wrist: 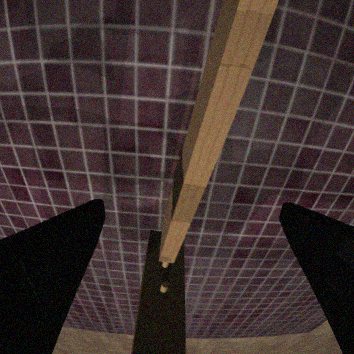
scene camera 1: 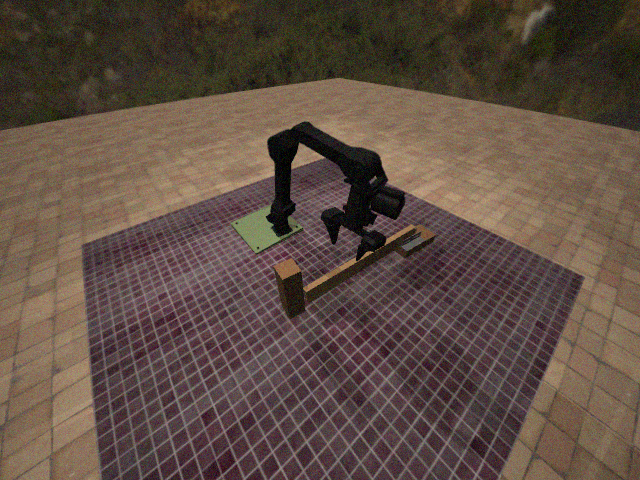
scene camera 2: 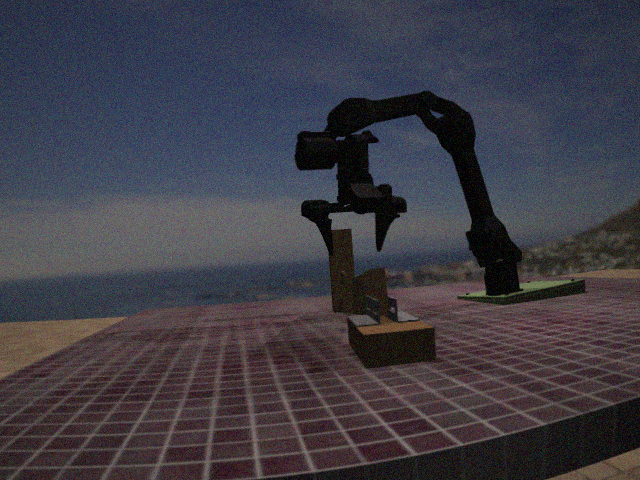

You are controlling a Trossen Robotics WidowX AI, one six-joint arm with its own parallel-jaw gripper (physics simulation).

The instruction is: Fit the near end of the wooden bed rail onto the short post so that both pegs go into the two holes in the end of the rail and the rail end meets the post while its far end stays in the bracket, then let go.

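Frame: origin at the arm's base, x ahead, y left, z up, level; millimetres.
Seen in the pictures: gripper, fingertip midpoint: [wrist: 194,209] [scene camera 1: 345,252] [scene camera 2: 355,253]; arm's base at its link origin: [scene camera 1: 281,229] [scene camera 2: 504,292].
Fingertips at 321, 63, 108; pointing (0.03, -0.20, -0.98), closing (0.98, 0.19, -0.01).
Note:
Offsets run from my fingertips to a thing's top centre, as dx, dy, dz. "*": to the spot under its first point. Level surfaces: height alone.
The wooden rail [scene camera 1: 341,273] [scene camera 2: 373,287] [wrist: 215,120] lies low. Its far end is between the metal plates of the bracket [scene camera 1: 412,243] [scene camera 2: 395,343]. Its near end is close to the short post @(* +35, -196, +7) [scene camera 1: 290,289] [scene camera 2: 342,273] [wrist: 160,320], which stands upright. In the wrist view the lower peg @(* +11, -157, -67) [wrist: 165,265] and the upper peg @(* +10, -155, -35) [wrist: 163,289] both show on the post's face, outside the rail. The rail's end appears low beside the lower peg; the holes are hidden. My gripper [scene camera 1: 346,250] [scene camera 2: 355,251] [wrist: 194,209] is open and empty, above the rail with its fingers wide apart.
The arm's green base plate [scene camera 1: 255,232] [scene camera 2: 558,287] lies on the purple tiled mat @(dz -124) [scene camera 1: 232,387] [scene camera 2: 232,403], to the side of the rail. The mat lies under the post and the bracket. The arm reaches over from the base.

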